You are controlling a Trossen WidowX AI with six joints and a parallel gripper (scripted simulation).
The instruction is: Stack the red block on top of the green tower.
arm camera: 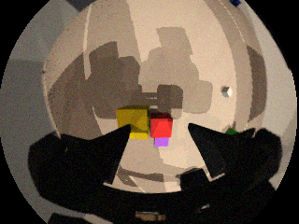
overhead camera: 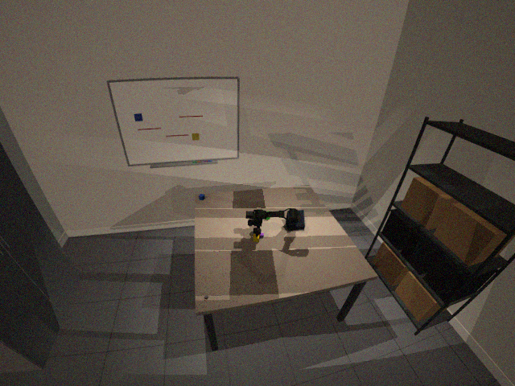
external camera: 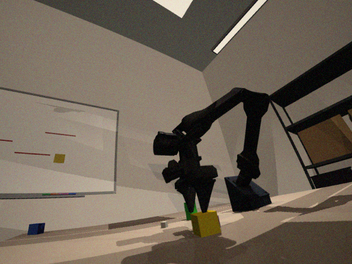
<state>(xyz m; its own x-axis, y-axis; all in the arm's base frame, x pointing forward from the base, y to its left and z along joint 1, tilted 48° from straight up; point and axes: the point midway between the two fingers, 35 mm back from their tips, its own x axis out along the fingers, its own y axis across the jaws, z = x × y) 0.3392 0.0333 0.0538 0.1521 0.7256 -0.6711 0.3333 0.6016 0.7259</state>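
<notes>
My gripper tip is 3 cm above the red block and 1 cm past it. From my gripper tip the other things lie so: purple block (4 cm behind, 3 cm below, 1 cm to the left); blue block (63 cm to the right, 43 cm ahead, 2 cm below); yellow block (4 cm to the left, 2 cm below, 2 cm ahead).
</notes>
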